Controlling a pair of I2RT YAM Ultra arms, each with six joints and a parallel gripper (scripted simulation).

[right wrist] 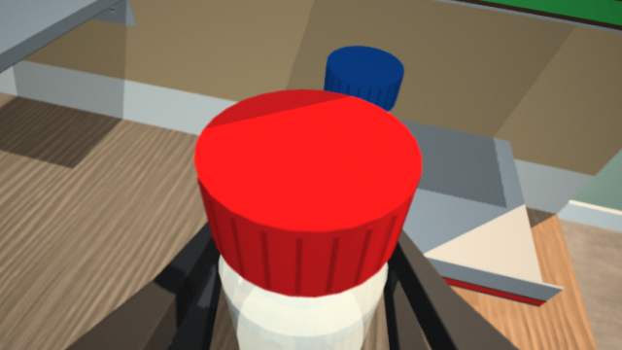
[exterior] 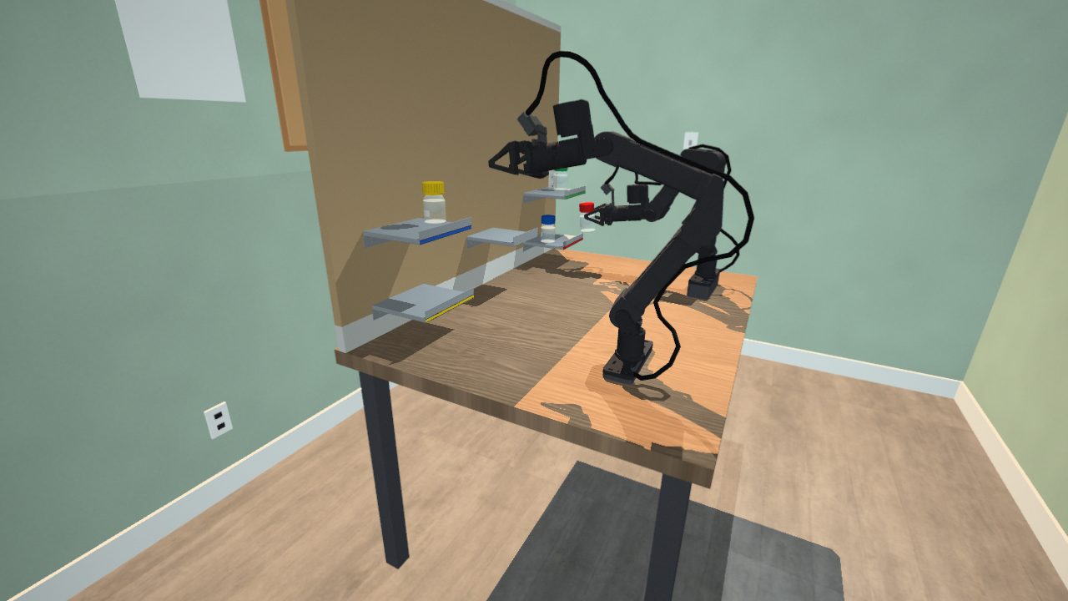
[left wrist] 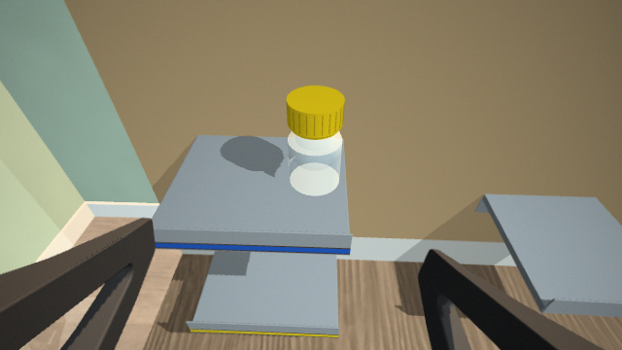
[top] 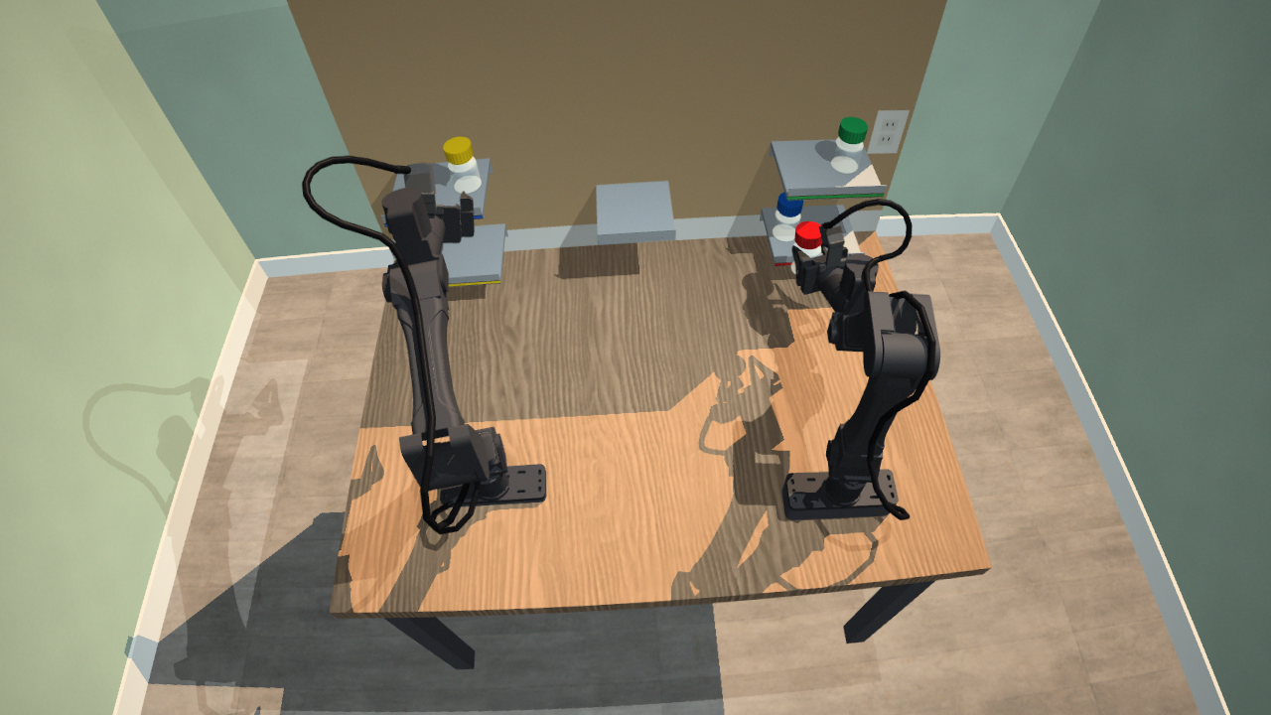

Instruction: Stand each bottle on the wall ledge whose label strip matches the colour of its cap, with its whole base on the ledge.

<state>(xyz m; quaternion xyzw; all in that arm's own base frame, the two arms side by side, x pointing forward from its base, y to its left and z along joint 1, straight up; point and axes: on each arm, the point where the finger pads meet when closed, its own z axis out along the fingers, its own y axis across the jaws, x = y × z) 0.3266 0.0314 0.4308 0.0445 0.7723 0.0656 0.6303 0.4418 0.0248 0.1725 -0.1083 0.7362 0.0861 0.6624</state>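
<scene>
My right gripper is now 160 mm short of the blue-capped bottle, 20 mm to the right of it and 80 mm above it. Round my right hand: wall socket (280 mm ahead, 190 mm to the right, 80 mm above); red-capped bottle (10 mm below); green-capped bottle (170 mm ahead, 80 mm to the right, 120 mm above).
Now: the yellow-capped bottle 21 cm ahead of my left hand, 2 cm to the left of it and 11 cm below it. From my left hand the other things lie so: brown wall panel (35 cm ahead, 30 cm to the right, 1 cm above); red-capped bottle (12 cm ahead, 66 cm to the right, 24 cm below); blue-capped bottle (28 cm ahead, 65 cm to the right, 30 cm below).
</scene>
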